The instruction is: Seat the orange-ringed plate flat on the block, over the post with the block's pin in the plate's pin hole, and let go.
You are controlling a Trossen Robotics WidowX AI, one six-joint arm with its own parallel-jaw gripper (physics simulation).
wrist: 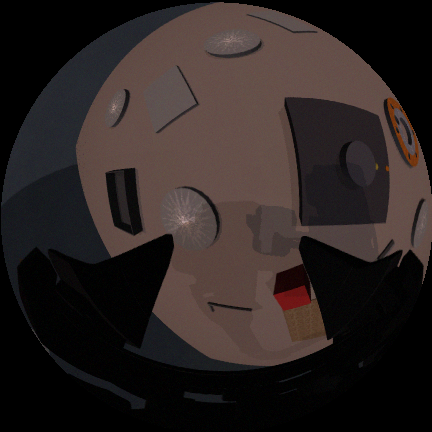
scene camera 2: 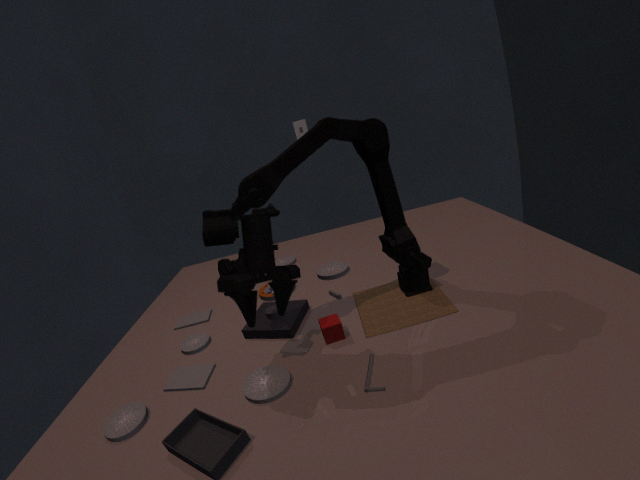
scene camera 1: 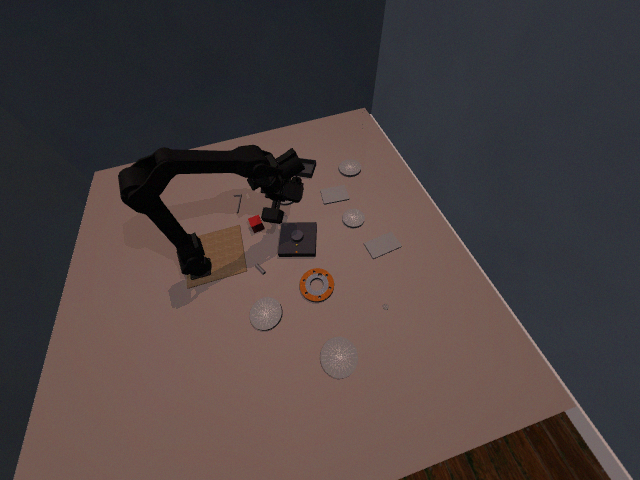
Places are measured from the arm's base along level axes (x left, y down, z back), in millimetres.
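Where they show: gripper, fingertip midpoint: (wrist: 239, 242) (scene camera 2: 267, 321) (scene camera 1: 283, 202); arm's base, link origin: (scene camera 2: 415, 287) (scene camera 1: 201, 268).
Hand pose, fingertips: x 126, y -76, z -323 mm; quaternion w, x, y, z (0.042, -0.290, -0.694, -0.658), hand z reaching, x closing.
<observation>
Things, the pixels of their top centre, and the offset from my fingertips. "*": a spot on its surface instead.
- orange-ringed plate, top centre: (scene camera 2: 276, 287) (scene camera 1: 316, 284) dx -295, dy +66, dz -33 mm
- dark square block, top centre: (wrist: 361, 163) (scene camera 2: 273, 309) (scene camera 1: 297, 234) dx -119, dy +39, dz -14 mm
- round post, surface spot: (wrist: 360, 163) (scene camera 2: 272, 309) (scene camera 1: 296, 234) * dx -117, dy +39, dz -15 mm
- small yellow spot, surface spot: (wrist: 376, 166) * dx -148, dy +49, dz -5 mm
- orange spot, surface spot: (wrist: 387, 168) * dx -174, dy +53, dz +3 mm
- red cube, top centre: (wrist: 292, 299) (scene camera 2: 329, 321) (scene camera 1: 254, 220) dx -16, dy +39, dz +115 mm
- domed disc, top centre: (wrist: 184, 220) (scene camera 2: 265, 381) dx +95, dy +70, dz -16 mm
- dark tray, top centre: (scene camera 2: 201, 436) (wrist: 116, 202) (scene camera 1: 299, 164) dx +221, dy +54, dz -101 mm
- short rod, top centre: (wrist: 387, 252) (scene camera 1: 259, 268) dx -188, dy +68, dz +130 mm
- L-shaped key, top centre: (scene camera 2: 376, 370) (wrist: 228, 311) dx +118, dy +73, dz +181 mm
The orange-ringed plate (scene camera 1: 302, 285) (scene camera 2: 262, 290) (wrist: 393, 106) lies flat on the table beyond the block, apart from it. The dark square block (scene camera 1: 305, 249) (scene camera 2: 289, 321) (wrist: 320, 130) has a round post (scene camera 1: 296, 235) (scene camera 2: 272, 312) (wrist: 360, 163) standing on it. A small yellow spot (wrist: 376, 166) and an orange spot (wrist: 387, 168) show beside the post; I cannot tell which is the pin. My gripper (scene camera 2: 266, 319) (wrist: 239, 242) points down, open and empty, above the table. In the wrist view the block is up and to the right of the fingertips. One finger is mostly hidden in scene camera 1.
A red cube (scene camera 1: 255, 223) (scene camera 2: 331, 328) lies near the block. A domed disc (scene camera 2: 266, 383) (wrist: 187, 220) and a dark tray (scene camera 2: 188, 459) are on the other side. A wooden board (scene camera 1: 227, 253), a short rod (scene camera 1: 260, 269), an L-shaped key (scene camera 2: 369, 372) and several discs and slabs lie around.
</observation>
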